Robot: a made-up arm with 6 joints.
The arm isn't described. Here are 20 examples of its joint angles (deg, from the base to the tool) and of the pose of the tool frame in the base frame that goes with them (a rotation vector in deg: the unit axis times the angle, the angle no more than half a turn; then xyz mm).
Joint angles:
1: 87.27 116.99 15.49 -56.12 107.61 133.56
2: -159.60 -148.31 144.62 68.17 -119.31 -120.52
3: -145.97 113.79 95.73 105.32 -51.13 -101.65
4: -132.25 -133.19 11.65 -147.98 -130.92 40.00
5: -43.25 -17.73 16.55 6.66 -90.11 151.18
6: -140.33 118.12 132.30 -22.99 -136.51 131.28
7: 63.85 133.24 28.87 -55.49 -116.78 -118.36
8: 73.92 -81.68 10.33 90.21 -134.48 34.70
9: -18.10 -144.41 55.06 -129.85 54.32 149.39
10: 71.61 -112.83 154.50 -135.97 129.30 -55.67
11: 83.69 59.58 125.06 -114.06 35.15 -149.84
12: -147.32 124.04 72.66 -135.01 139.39 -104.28
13: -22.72 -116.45 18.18 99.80 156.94 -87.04
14: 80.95 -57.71 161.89 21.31 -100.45 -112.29
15: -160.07 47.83 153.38 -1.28 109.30 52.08
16: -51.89 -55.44 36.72 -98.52 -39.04 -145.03
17: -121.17 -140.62 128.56 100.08 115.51 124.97
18: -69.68 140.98 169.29 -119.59 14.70 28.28
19: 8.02 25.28 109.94 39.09 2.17 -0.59
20: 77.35 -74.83 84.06 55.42 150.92 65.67
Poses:
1: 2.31 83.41 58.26 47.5 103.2 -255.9
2: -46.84 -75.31 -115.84 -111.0 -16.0 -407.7
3: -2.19 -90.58 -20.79 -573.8 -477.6 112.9
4: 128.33 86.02 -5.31 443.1 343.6 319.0
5: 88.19 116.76 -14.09 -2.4 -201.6 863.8
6: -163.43 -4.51 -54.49 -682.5 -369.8 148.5
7: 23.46 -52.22 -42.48 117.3 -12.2 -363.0
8: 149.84 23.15 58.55 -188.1 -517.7 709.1
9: 98.15 37.02 -142.29 -565.1 268.6 -78.5
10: 37.63 -60.18 155.90 -295.7 -430.7 -313.3
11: 44.30 52.86 146.63 -12.6 582.5 719.0
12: -59.15 41.65 11.64 -349.6 -349.6 -345.2
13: 22.30 126.54 17.87 -695.2 302.4 259.0
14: 33.19 11.07 21.94 13.0 -618.9 108.4
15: -74.85 101.04 -17.14 -247.6 73.4 886.9
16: -27.31 28.49 10.47 -151.0 130.2 813.8
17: 40.79 50.92 30.71 46.5 107.5 -449.1
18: 0.22 96.81 -138.27 233.3 -569.8 -14.3
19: 3.81 3.65 149.51 35.1 -93.9 959.0
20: -80.98 -101.36 -38.65 -93.8 -804.0 389.7
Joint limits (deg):
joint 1: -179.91..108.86
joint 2: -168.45..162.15
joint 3: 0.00..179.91
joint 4: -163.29..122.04
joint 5: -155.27..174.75
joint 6: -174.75..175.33
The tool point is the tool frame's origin. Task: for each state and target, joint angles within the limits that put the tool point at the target. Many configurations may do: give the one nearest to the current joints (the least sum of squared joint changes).
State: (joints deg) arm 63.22 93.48 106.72 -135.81 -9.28 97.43
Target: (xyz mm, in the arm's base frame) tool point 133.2 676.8 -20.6
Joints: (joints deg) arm 71.98 106.95 102.09 -135.87 -10.84 97.01
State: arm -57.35 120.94 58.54 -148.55 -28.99 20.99
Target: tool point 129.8 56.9 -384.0
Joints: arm -30.90 138.49 43.92 -163.29 -27.67 18.09
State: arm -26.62 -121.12 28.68 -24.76 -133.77 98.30
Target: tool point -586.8 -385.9 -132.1
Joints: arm 22.04 -139.97 54.33 -16.22 -131.75 97.61
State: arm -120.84 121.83 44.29 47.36 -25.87 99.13
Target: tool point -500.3 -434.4 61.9
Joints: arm -131.19 83.88 27.19 40.41 -17.39 101.13
